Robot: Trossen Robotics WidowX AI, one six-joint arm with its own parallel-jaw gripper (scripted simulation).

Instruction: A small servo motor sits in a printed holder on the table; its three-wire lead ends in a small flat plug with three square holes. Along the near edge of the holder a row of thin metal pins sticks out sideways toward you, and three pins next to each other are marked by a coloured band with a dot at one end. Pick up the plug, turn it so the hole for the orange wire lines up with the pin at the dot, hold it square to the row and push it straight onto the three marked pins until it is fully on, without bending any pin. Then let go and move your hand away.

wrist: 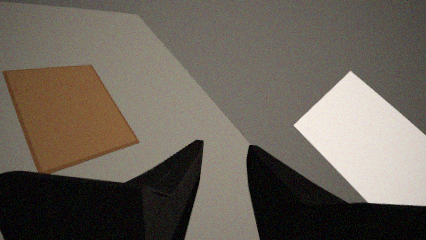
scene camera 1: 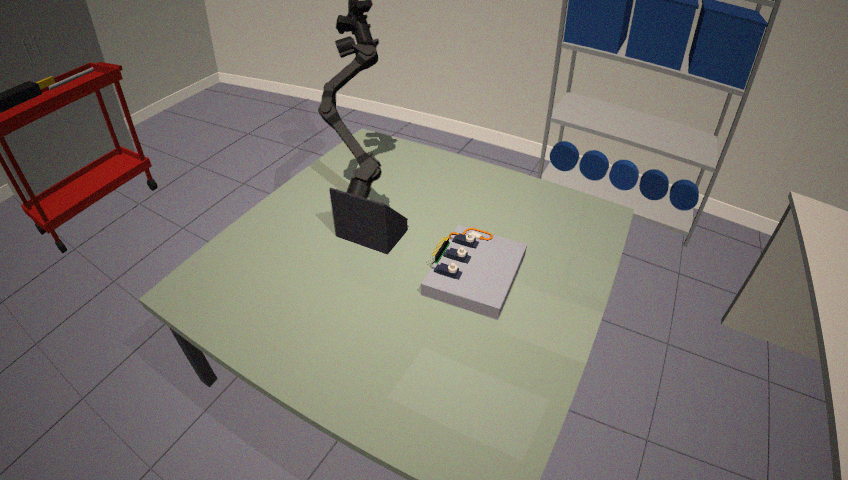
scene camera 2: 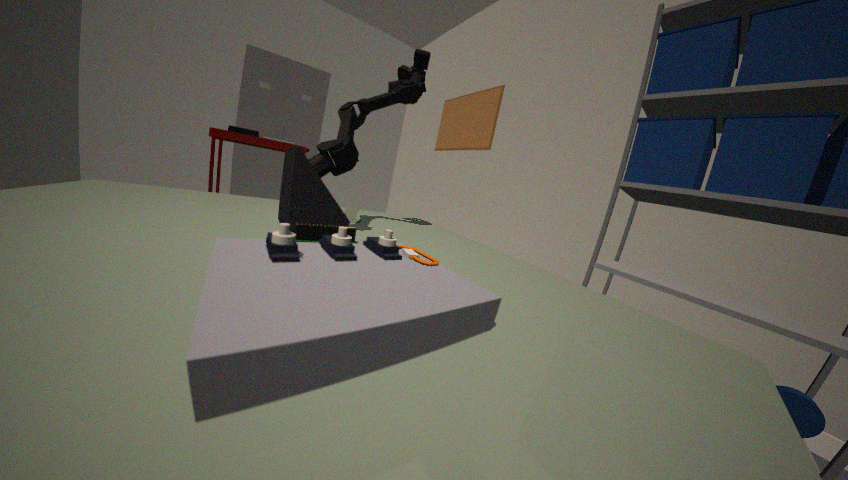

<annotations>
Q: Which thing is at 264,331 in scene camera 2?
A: A grey printed holder.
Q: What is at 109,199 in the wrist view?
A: The gripper.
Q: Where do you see a grey printed holder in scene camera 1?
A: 485,283
</annotations>
